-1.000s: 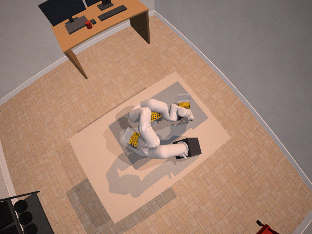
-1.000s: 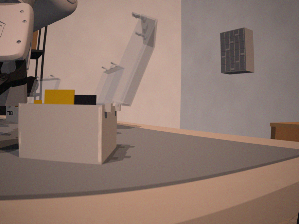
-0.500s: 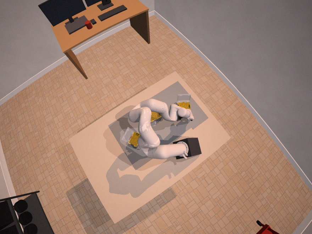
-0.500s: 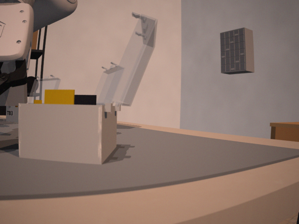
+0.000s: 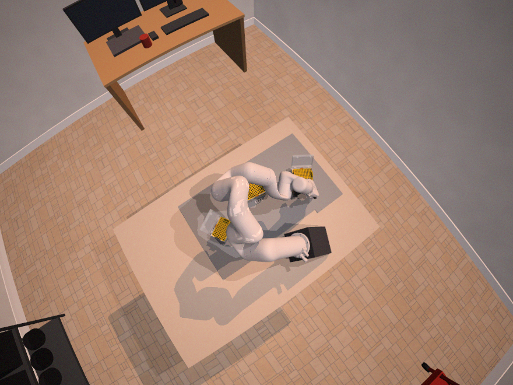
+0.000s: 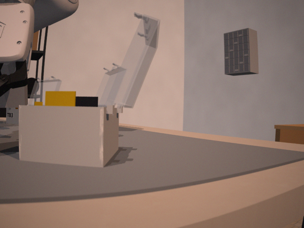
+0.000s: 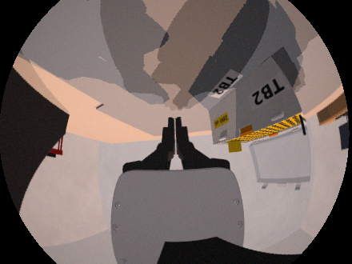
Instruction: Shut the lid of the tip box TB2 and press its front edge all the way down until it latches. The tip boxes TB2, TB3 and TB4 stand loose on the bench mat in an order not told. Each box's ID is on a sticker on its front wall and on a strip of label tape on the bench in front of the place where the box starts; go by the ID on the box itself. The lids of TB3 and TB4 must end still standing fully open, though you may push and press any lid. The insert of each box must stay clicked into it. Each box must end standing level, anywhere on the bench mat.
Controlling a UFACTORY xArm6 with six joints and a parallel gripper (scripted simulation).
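The clear lid is 170 mm ahead of my hand, 60 mm above it and 40 mm to the right of it. Also, from my hand: box marked TB3 (550 mm to the left, 140 mm ahead, 20 mm above); then label tape (70 mm ahead, 40 mm below, 30 mm to the left).
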